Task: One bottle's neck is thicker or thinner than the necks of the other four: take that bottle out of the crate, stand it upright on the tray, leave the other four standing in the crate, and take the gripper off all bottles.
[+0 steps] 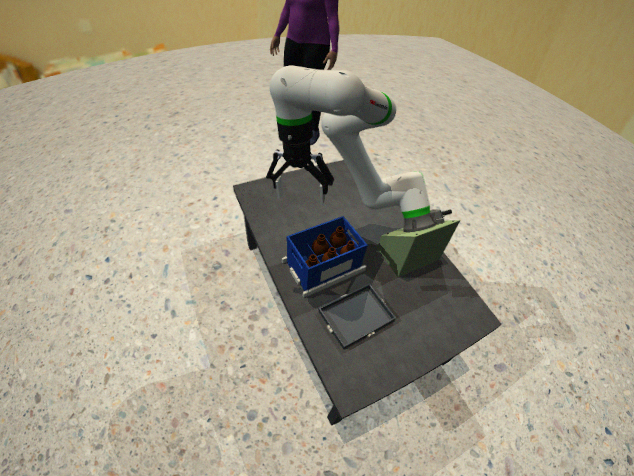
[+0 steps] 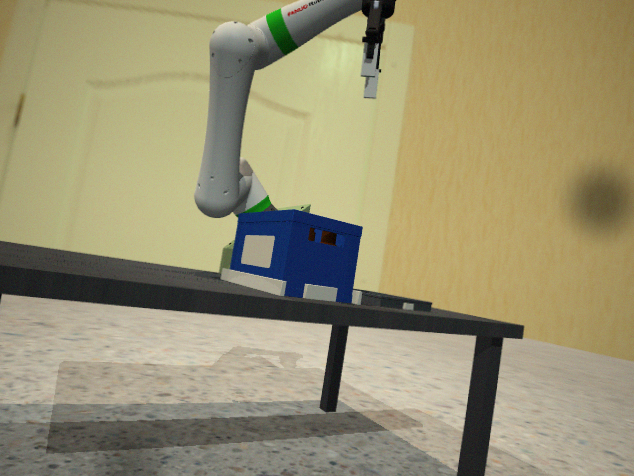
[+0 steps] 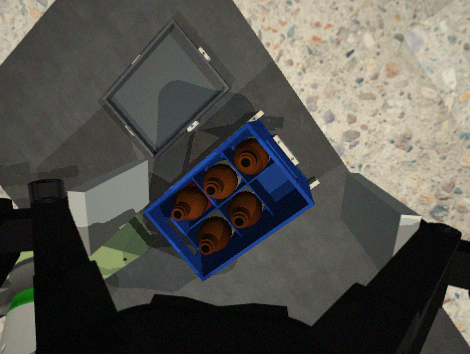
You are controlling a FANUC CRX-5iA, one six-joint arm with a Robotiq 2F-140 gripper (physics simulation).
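Seen in the pictures: gripper, fingertip midpoint: (image 1: 301,199) (image 2: 368,87) (image 3: 243,188); arm's base, link origin: (image 1: 419,227).
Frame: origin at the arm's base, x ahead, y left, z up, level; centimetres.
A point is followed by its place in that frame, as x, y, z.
Note:
The blue crate (image 1: 312,277) {51.5, 8.1, -7.5} (image 2: 322,266) {55.6, -0.7, -11.3} (image 3: 225,264) {37.1, -13.8, -0.9} holds five upright brown bottles. In the row by the tray stand an end bottle (image 1: 312,260) {50.4, 3.5, -2.7} (image 3: 254,152) {51.5, 2.9, -5.8}, a middle bottle (image 1: 329,254) {42.6, 1.4, -3.9} (image 3: 222,178) {43.2, 1.1, -6.0} and another end bottle (image 1: 348,247) {33.7, -0.3, -3.9} (image 3: 191,200) {34.8, -0.2, -6.2}. The other row has a middle bottle (image 1: 321,245) {43.7, -5.5, -5.9} (image 3: 246,206) {44.9, -6.1, -6.0} and an end bottle (image 1: 337,238) {35.6, -7.9, -6.2} (image 3: 216,231) {36.3, -8.5, -6.3}; its third compartment is empty. I cannot tell clearly which neck differs. The grey tray (image 1: 358,311) {35.6, 22.4, -17.9} (image 2: 394,302) {50.1, 22.2, -17.1} (image 3: 145,90) {32.6, 27.3, -17.9} holds no bottle. My gripper (image 1: 301,198) {56.0, 3.7, 30.1} (image 2: 369,87) {56.0, 3.7, 30.1} (image 3: 243,188) {56.0, 3.7, 30.1} is open and empty, high above the crate's level.
White brackets (image 1: 335,280) {40.5, 6.7, -15.7} (image 2: 320,293) {56.8, -0.7, -17.0} (image 3: 286,150) {56.4, -0.5, -15.4} flank the crate's base on the dark table (image 1: 378,379) {38.5, 51.6, -18.4} (image 2: 153,302) {69.8, -33.3, -21.1}. The green robot pedestal (image 1: 422,248) {3.7, 9.9, -1.6} stands beside the crate and tray. A person in purple (image 1: 309,23) stands on the floor behind the table.

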